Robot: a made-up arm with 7 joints.
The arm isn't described. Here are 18 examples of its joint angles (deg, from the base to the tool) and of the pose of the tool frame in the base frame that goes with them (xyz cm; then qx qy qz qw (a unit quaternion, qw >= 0)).
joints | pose
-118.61 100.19 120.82 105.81 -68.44 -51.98 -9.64 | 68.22 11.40 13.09 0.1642 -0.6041 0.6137 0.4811
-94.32 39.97 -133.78 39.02 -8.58 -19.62 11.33 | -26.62 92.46 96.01 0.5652 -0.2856 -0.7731 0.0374
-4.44 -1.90 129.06 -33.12 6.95 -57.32 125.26 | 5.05 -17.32 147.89 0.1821 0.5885 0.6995 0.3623
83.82 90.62 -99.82 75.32 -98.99 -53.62 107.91 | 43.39 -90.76 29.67 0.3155 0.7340 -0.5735 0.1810
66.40 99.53 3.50 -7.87 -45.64 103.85 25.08 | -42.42 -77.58 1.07 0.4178 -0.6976 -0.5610 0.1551
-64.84 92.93 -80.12 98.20 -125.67 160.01 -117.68 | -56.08 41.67 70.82 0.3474 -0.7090 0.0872 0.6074
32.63 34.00 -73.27 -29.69 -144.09 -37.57 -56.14 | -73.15 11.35 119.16 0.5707 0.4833 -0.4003 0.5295
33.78 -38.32 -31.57 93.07 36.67 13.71 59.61 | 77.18 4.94 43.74 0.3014 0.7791 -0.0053 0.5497
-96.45 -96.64 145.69 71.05 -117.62 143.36 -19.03 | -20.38 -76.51 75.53 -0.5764 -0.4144 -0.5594 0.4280
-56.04 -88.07 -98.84 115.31 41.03 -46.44 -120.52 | -46.36 -37.05 40.26 0.4538 0.3866 0.2240 0.7710
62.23 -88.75 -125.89 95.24 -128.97 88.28 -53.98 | 79.62 11.12 47.21 0.2056 -0.4118 -0.0386 0.8869
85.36 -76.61 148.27 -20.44 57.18 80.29 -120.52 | 5.02 95.92 44.33 0.3041 0.1219 0.6421 0.6931
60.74 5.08 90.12 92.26 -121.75 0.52 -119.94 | -76.15 12.68 107.72 0.7413 0.1158 0.5702 0.3347
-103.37 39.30 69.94 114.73 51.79 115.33 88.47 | 32.19 -1.60 87.04 0.3243 -0.3593 -0.2105 0.8494
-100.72 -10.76 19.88 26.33 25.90 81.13 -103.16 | -19.19 -31.50 142.49 -0.6924 0.4650 -0.5226 0.1769
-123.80 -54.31 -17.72 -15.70 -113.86 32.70 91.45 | -23.49 -76.80 119.58 0.3915 -0.2274 0.8664 0.2105
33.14 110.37 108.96 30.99 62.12 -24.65 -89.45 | -95.71 -13.76 -17.93 0.5023 0.2937 0.1107 0.8058
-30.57 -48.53 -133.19 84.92 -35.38 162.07 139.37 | 14.58 -45.76 102.32 -0.3033 0.0302 -0.4652 0.8311
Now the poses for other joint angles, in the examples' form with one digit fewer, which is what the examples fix.
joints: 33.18 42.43 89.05 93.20 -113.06 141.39 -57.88
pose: -75.8 -9.0 72.0 0.084 0.787 0.458 0.405
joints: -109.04 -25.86 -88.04 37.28 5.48 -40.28 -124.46
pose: -68.5 -19.0 126.6 0.333 0.701 0.105 0.622
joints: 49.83 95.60 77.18 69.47 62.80 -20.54 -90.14
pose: -96.0 -4.3 41.8 0.670 0.456 -0.093 0.578
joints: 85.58 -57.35 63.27 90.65 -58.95 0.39 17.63
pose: -54.9 73.0 53.9 0.824 -0.058 -0.538 0.170
